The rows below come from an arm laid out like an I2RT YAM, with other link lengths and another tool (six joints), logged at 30 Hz.
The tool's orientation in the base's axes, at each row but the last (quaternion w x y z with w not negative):
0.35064, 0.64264, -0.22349, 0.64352
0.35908, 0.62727, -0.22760, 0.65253
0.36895, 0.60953, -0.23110, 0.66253
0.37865, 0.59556, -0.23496, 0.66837
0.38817, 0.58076, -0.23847, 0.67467
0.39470, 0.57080, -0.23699, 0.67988
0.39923, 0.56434, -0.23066, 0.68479
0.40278, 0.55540, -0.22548, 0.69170
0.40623, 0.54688, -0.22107, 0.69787
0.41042, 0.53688, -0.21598, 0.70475
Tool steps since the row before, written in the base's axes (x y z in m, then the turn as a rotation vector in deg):
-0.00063, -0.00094, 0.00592, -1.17, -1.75, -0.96
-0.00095, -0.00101, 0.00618, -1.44, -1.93, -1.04
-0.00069, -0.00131, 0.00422, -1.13, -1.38, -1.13
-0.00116, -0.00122, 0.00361, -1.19, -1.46, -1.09
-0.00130, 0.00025, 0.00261, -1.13, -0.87, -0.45
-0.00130, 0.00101, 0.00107, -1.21, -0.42, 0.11
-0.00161, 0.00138, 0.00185, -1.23, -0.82, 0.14
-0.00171, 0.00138, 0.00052, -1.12, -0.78, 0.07
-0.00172, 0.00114, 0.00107, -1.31, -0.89, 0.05
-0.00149, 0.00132, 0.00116, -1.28, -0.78, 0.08
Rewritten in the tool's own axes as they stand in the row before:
0.00562, 0.00205, 0.00071, -1.32, 1.85, 0.44
0.00584, 0.00231, 0.00081, -1.44, 2.16, 0.39
0.00385, 0.00195, 0.00118, -1.41, 1.57, 0.15
0.00324, 0.00214, 0.00087, -1.39, 1.67, 0.19
0.00262, 0.00123, -0.00042, -0.62, 1.36, -0.10
0.00135, 0.00060, -0.00129, 0.04, 1.23, -0.36
0.00224, 0.00076, -0.00153, -0.05, 1.48, -0.06
0.00102, 0.00066, -0.00190, -0.11, 1.36, -0.05
0.00150, 0.00088, -0.00154, -0.15, 1.58, -0.08
0.00167, 0.00061, -0.00146, -0.08, 1.49, -0.13

